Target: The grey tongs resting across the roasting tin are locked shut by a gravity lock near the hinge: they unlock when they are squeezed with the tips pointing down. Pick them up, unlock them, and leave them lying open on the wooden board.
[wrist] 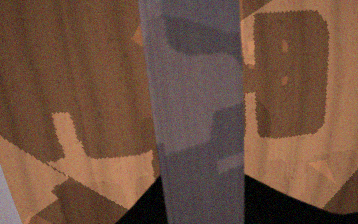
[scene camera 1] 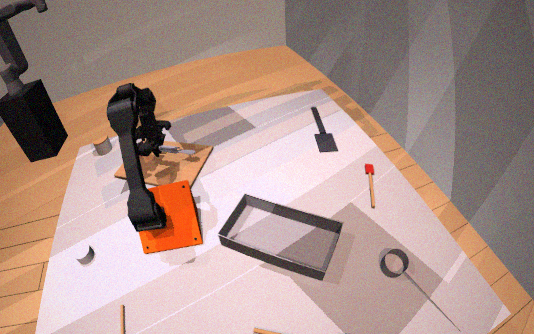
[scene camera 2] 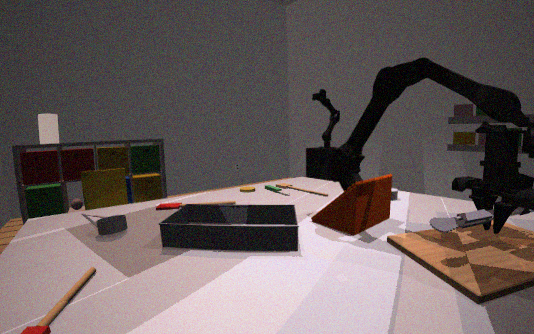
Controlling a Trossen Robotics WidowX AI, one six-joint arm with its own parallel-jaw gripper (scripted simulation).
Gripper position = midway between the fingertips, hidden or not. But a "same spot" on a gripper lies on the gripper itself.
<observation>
my gripper: wrist; scene camera 1 159, 155; scene camera 2
same spot on my gripper: (wrist: 257, 195) = (scene camera 2: 507, 218)
same spot on roasting tin: (scene camera 2: 195, 226) = (scene camera 1: 314, 215)
</observation>
